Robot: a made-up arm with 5 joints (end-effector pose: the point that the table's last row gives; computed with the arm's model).
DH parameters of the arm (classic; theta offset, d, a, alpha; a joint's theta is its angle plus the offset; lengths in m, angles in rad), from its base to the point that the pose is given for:
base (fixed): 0 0.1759 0 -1.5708
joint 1: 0 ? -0.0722 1.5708
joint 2: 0 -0.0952 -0.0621 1.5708
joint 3: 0 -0.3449 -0.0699 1.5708
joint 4: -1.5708 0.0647 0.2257 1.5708
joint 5: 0 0.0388 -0.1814 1.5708
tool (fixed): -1.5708 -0.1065 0 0
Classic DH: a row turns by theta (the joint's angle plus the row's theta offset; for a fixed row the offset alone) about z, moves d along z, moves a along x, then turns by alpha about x.
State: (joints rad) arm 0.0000 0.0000 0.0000 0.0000 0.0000
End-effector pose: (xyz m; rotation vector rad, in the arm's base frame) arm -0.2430 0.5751 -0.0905 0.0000 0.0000 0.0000
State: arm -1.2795 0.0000 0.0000 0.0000 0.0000
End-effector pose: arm 0.1854 0.5751 -0.1334 0.0000 -1.2795 0.0000
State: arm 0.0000 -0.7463 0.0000 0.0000 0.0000
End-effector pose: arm 0.0666 0.5876 -0.0905 0.0000 0.0000 -0.7463
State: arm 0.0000 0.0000 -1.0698 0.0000 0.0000
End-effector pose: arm -0.3367 0.5751 0.0938 0.0000 1.0698 0.0000
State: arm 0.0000 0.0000 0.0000 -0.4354 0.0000
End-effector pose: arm -0.2581 0.5546 -0.0905 0.0000 0.0000 0.4354
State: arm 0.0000 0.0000 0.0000 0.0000 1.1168
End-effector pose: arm -0.2430 0.5812 0.1323 -1.1168 0.0000 0.0000
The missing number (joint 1, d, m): 0.1859
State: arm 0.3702 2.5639 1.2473 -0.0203 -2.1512
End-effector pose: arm -0.5855 -0.4218 0.1281 -1.3359 -1.2724 -1.0406
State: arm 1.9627 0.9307 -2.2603 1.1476 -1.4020
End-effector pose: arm 0.2010 0.1792 0.8557 -1.2747 2.4286 0.2354
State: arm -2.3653 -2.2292 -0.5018 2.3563 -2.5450
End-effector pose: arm 0.2777 0.0414 0.3121 -0.4187 0.1716 1.6896
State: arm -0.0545 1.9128 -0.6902 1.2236 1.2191
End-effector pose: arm -0.4374 0.0164 0.1250 -1.8911 -0.4678 0.5728
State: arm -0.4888 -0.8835 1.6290 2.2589 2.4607
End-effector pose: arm -0.0915 0.4614 0.2212 0.7950 0.8111 -1.6664
